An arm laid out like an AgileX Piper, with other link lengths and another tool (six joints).
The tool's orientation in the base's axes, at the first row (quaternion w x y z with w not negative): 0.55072, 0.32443, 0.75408, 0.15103
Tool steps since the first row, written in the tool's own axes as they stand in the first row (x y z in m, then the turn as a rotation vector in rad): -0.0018, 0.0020, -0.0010, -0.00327, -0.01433, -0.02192; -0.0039, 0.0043, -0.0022, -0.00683, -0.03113, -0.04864; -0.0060, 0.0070, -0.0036, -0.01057, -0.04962, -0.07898; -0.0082, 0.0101, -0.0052, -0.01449, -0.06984, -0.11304; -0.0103, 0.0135, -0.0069, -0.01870, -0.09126, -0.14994; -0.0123, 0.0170, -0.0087, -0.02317, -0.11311, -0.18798; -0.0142, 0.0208, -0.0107, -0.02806, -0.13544, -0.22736; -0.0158, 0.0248, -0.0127, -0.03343, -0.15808, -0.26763; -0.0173, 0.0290, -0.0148, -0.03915, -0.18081, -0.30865
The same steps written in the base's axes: 0.0000, 0.0004, 0.0028, -0.02438, -0.00996, 0.00163; 0.0001, 0.0009, 0.0061, -0.05397, -0.02133, 0.00371; 0.0000, 0.0017, 0.0097, -0.08743, -0.03361, 0.00618; -0.0001, 0.0028, 0.0137, -0.12487, -0.04681, 0.00906; -0.0002, 0.0042, 0.0178, -0.16528, -0.06072, 0.01245; -0.0003, 0.0057, 0.0220, -0.20684, -0.07497, 0.01617; -0.0006, 0.0075, 0.0263, -0.24973, -0.08969, 0.02038; -0.0009, 0.0097, 0.0305, -0.29345, -0.10483, 0.02507; -0.0012, 0.0121, 0.0348, -0.33784, -0.12018, 0.03023
